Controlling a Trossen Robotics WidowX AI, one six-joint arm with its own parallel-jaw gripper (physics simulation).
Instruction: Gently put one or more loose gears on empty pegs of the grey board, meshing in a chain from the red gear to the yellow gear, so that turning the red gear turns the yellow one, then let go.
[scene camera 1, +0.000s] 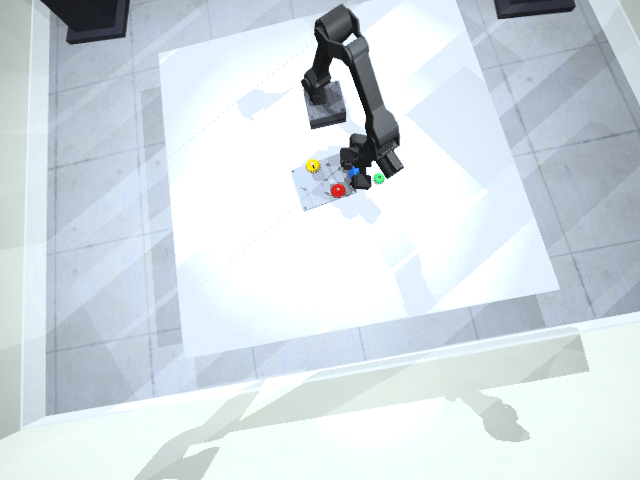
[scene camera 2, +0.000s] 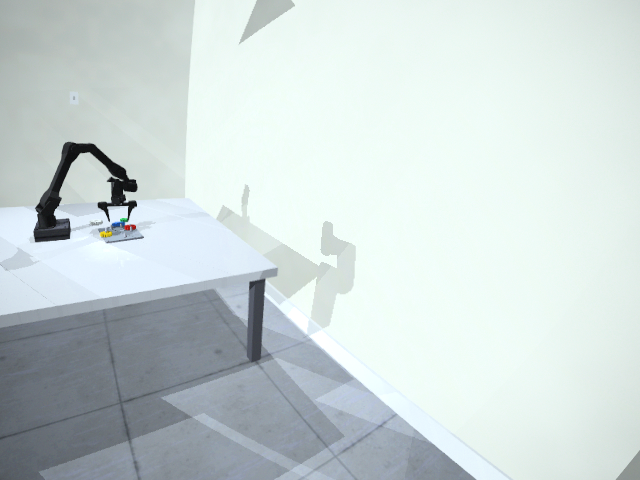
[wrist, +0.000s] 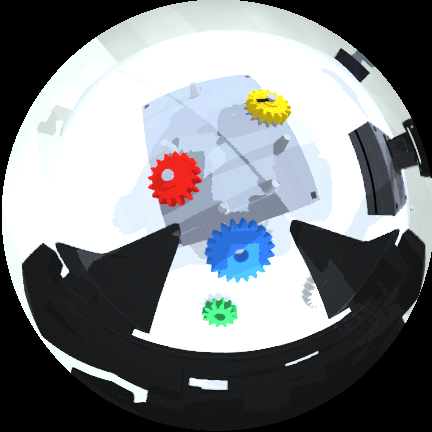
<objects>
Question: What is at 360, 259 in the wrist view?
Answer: My gripper.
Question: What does my gripper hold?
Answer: Nothing.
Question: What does the small green gear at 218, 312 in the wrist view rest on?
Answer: The table.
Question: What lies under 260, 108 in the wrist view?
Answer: A yellow gear.
</objects>
